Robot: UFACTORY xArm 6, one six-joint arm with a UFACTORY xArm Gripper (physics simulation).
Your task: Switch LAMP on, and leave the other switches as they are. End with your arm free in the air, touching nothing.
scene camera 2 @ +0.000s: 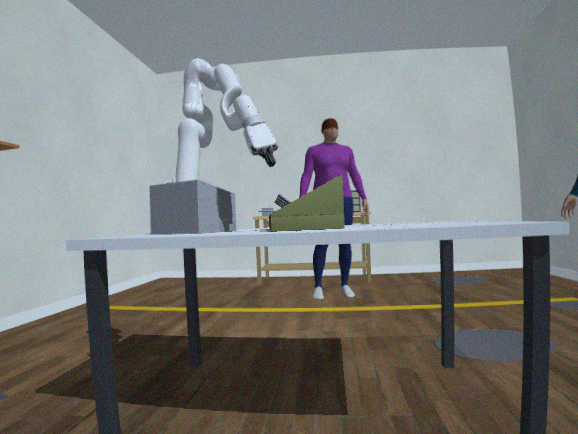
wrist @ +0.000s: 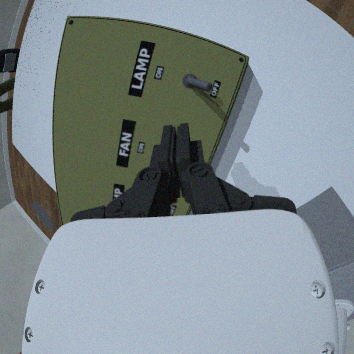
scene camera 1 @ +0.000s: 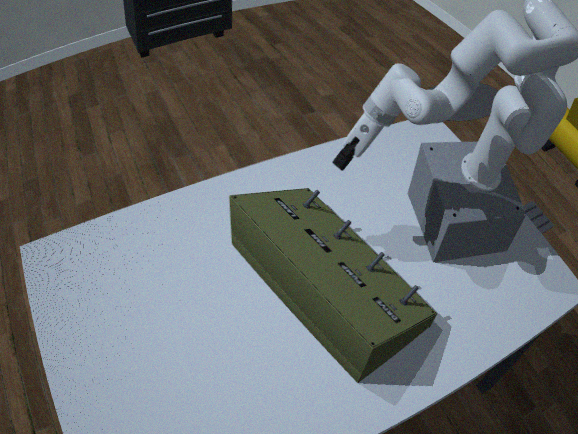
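Seen in the pictures: gripper, between the fingertips: (scene camera 2: 272,165) (wrist: 178,142) (scene camera 1: 338,165); arm's base, origin of its link: (scene camera 2: 185,189) (scene camera 1: 481,172).
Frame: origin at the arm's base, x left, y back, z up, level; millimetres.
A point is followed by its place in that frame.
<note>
The olive sloped switch panel (scene camera 1: 300,292) @[x 4, y -603, z -67 mm] (scene camera 2: 320,207) @[x -276, y -540, z -112 mm] (wrist: 90,100) @[x -146, y -551, z -30 mm] stands on the white table. The LAMP lever (scene camera 1: 311,199) @[x -210, y -422, z -72 mm] (wrist: 197,82) @[x -215, y -415, z -65 mm] leans to its OFF label (wrist: 215,89) @[x -215, y -397, z -111 mm], away from its ON label (wrist: 159,73) @[x -209, y -473, z -72 mm]. The FAN lever (scene camera 1: 342,229) @[x -92, y -414, z -71 mm], PUMP lever (scene camera 1: 375,261) @[x 27, y -406, z -71 mm] and DRIVE lever (scene camera 1: 409,295) @[x 147, y -398, z -72 mm] lean the same way as LAMP in scene camera 1. My gripper (scene camera 1: 341,166) @[x -175, y -382, z 56 mm] (scene camera 2: 271,164) @[x -175, y -382, z 56 mm] (wrist: 178,142) @[x -175, y -382, z 56 mm] is shut and empty, in the air above the panel's robot side near the LAMP end, touching nothing. In the wrist view it hides the FAN lever.
The white table (scene camera 1: 150,300) @[x -224, y -888, z -186 mm] (scene camera 2: 425,232) @[x -541, y -789, z -198 mm] carries the panel and the grey box (scene camera 1: 470,225) @[x 96, y -137, z -41 mm] (scene camera 2: 175,207) @[x -116, y 9, z -82 mm] under the arm's base. A person in purple (scene camera 2: 330,165) stands beyond the table, by a wooden bench (scene camera 2: 300,266). A dark cabinet (scene camera 1: 177,25) stands on the floor.
</note>
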